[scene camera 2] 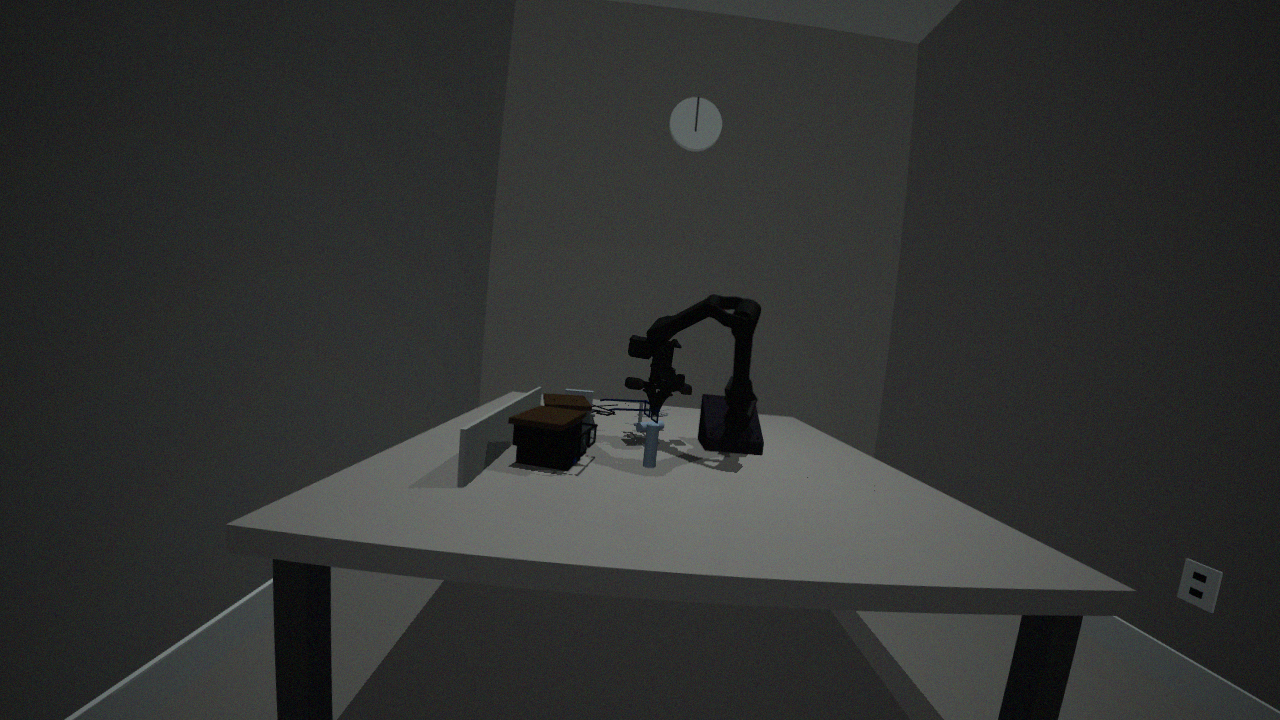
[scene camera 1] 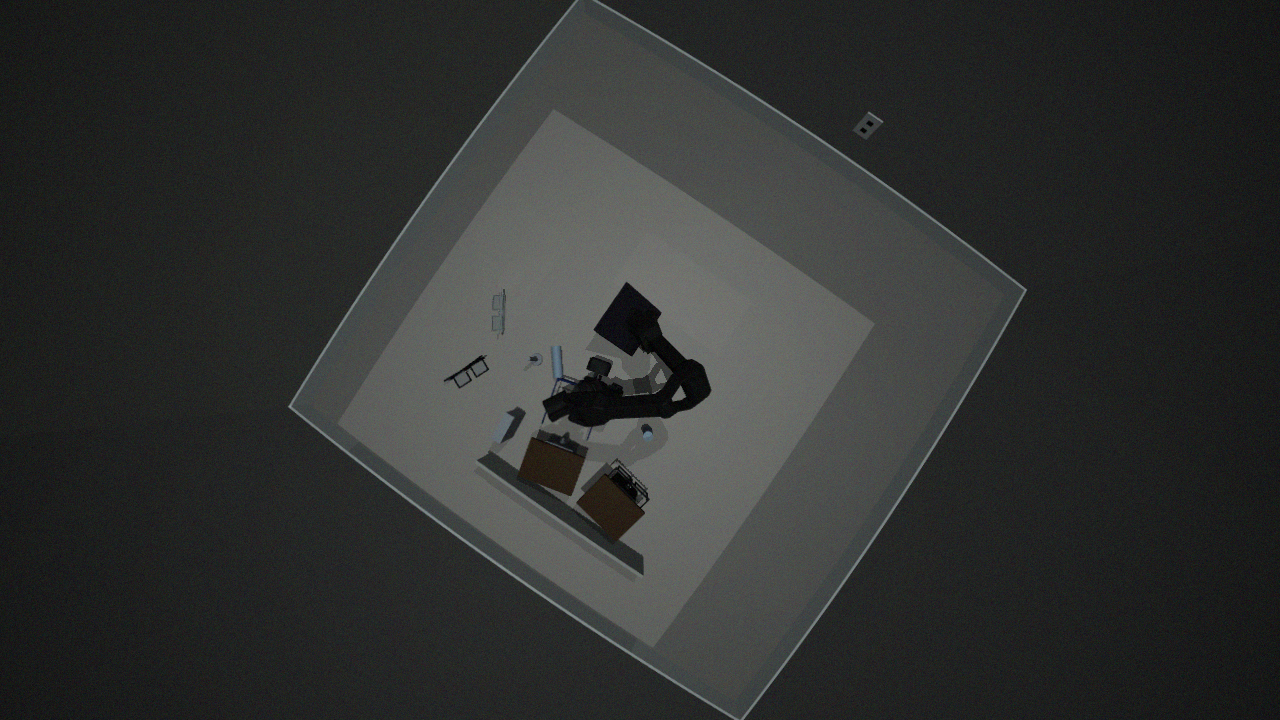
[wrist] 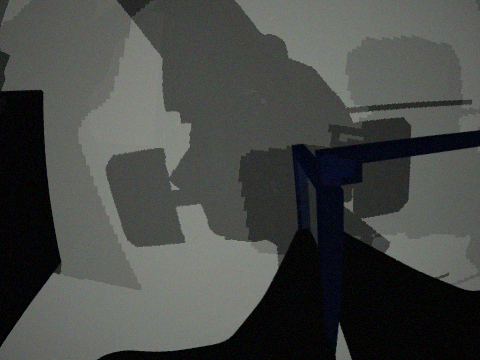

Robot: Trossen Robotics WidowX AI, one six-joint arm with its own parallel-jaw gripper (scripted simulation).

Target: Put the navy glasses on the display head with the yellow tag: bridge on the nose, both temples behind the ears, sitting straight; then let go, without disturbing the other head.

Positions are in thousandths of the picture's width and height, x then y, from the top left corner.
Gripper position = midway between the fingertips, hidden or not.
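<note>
I can see a board (scene camera 1: 384,644) (scene camera 2: 377,613). There is a display head too (scene camera 2: 416,624) (scene camera 1: 477,699), visible to me in the same scene cameras as the board. As for my gripper (scene camera 2: 511,577) (scene camera 1: 464,542) (wrist: 655,665), I see it from the scene cameras and also from the wrist.
</note>
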